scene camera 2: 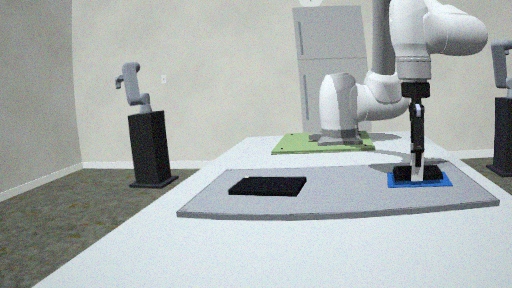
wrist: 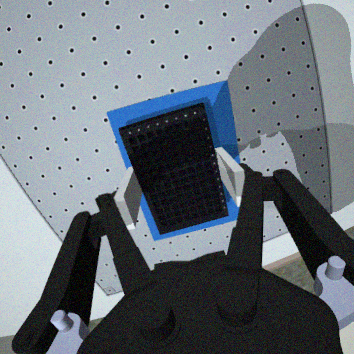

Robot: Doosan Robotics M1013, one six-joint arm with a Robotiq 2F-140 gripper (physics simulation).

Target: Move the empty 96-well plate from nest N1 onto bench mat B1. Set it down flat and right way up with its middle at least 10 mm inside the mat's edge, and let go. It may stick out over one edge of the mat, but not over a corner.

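Where they show: gripper, between the fingertips: (scene camera 2: 415, 174) (wrist: 177, 169); arm's base, origin of its link: (scene camera 2: 340, 140).
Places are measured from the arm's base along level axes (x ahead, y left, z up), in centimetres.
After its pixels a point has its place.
Note:
The black 96-well plate (scene camera 2: 432, 174) @(z 2.4, x 64.0, y 23.5 cm) (wrist: 175, 160) @(z 2.5, x 59.4, y 18.7 cm) is level, wells up, over the blue bench mat (scene camera 2: 440, 184) @(z 0.0, x 64.9, y 25.7 cm) (wrist: 150, 107) @(z 0.0, x 59.9, y 13.2 cm). My gripper (scene camera 2: 417, 175) @(z 1.2, x 59.7, y 20.1 cm) (wrist: 177, 169) @(z 1.2, x 59.7, y 20.1 cm) points down and is shut on the plate, with a pale fingertip on each long side. The plate is very low over the mat. A narrow shadow lies beside it on the mat in the wrist view; I cannot tell whether its underside touches. Blue shows around the plate, widest at the far end and right side in that view. Nest N1 cannot be told for certain.
A black flat block (scene camera 2: 267, 186) @(z 1.0, x 63.8, y -16.9 cm) lies on the left of the grey perforated board (scene camera 2: 345, 200) @(z -0.2, x 71.6, y 1.5 cm) (wrist: 75, 100) @(z -0.2, x 66.7, y 9.6 cm). The board lies on the white table (scene camera 2: 300, 250) @(z -1.5, x 91.8, y -5.7 cm). The arm's base stands on a green plate (scene camera 2: 295, 143) @(z -0.1, x 2.3, y -18.4 cm) behind it.

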